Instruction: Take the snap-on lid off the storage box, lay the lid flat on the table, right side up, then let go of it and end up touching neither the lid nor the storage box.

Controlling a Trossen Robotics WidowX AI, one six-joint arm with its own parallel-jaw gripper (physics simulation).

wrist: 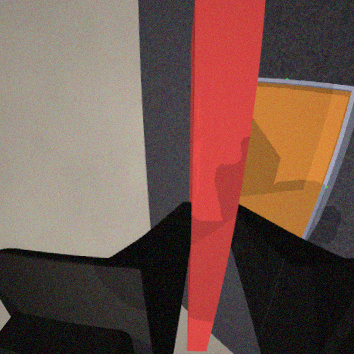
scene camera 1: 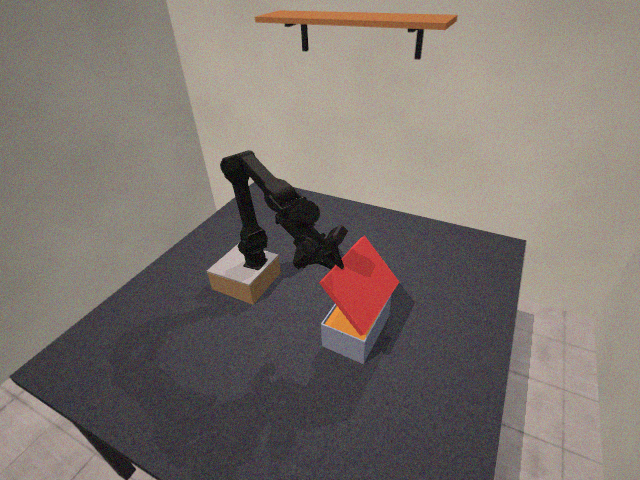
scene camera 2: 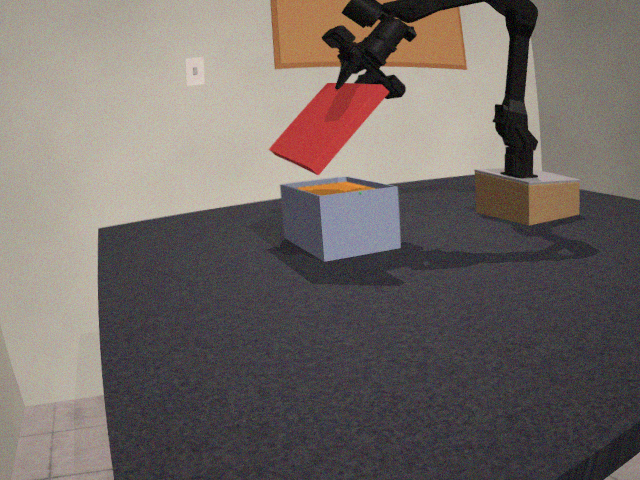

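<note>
The red lid [scene camera 1: 361,294] [scene camera 2: 330,126] [wrist: 222,110] is off the storage box and hangs steeply tilted in the air above it, apart from its rim in scene camera 2. My gripper [scene camera 1: 338,262] [scene camera 2: 345,85] [wrist: 208,210] is shut on the lid's upper edge, with a finger on each side of it. The blue-grey storage box [scene camera 1: 343,341] [scene camera 2: 360,224] [wrist: 342,130] stands upright and open on the dark table [scene camera 1: 206,361] [scene camera 2: 310,361]. Its orange inside shows. In scene camera 1 the lid hides part of the box.
The arm's base stands on a wooden block [scene camera 1: 232,289] [scene camera 2: 553,201] with a pale top, to the left of the box in scene camera 1. A wall shelf [scene camera 1: 356,19] is high on the back wall. A brown board [scene camera 2: 434,46] hangs behind the arm.
</note>
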